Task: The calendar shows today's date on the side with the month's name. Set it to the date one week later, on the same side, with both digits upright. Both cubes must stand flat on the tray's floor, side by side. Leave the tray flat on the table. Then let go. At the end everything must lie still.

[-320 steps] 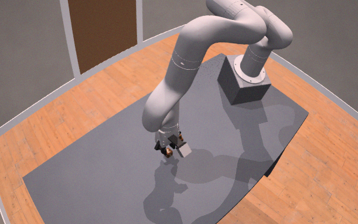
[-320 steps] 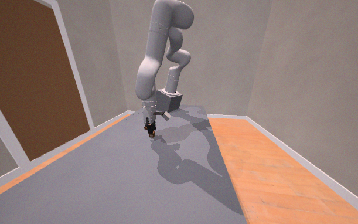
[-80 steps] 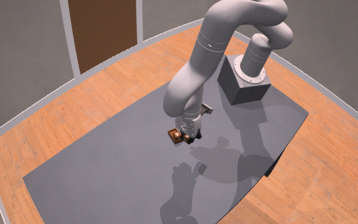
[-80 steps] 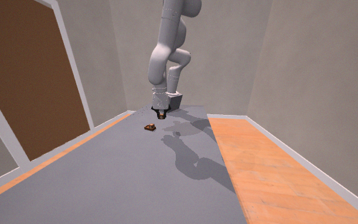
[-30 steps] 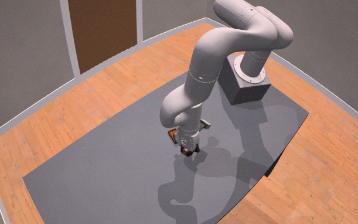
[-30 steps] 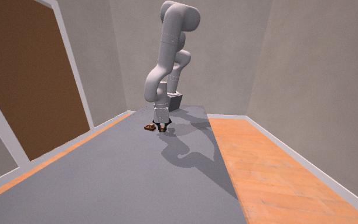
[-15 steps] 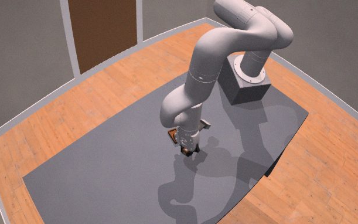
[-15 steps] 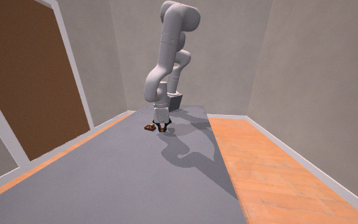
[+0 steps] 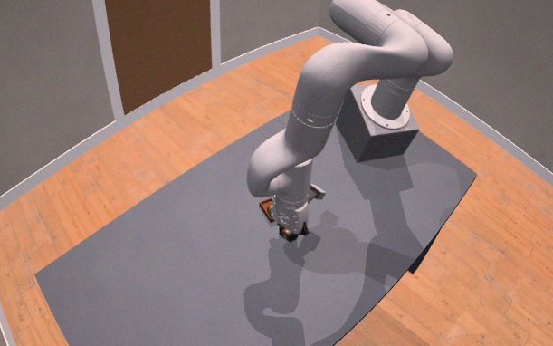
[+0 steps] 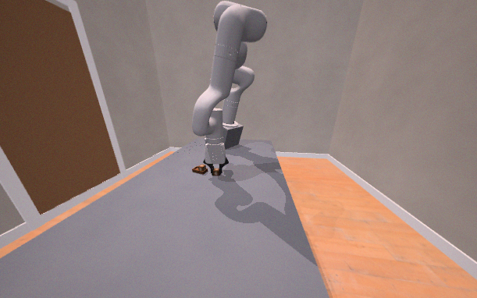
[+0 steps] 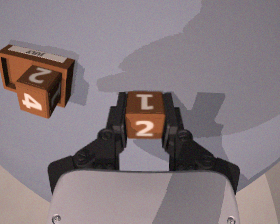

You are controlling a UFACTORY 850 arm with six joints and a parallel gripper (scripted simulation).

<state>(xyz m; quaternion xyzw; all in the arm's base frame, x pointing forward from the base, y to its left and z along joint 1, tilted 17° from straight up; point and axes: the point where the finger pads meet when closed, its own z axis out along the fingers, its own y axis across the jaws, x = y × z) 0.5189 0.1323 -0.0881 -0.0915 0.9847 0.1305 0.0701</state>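
My hand is 1 cm above the number cube. From my hand the other things lie so: brown wooden calendar tray (11 cm to the right, 2 cm below, 2 cm behind).
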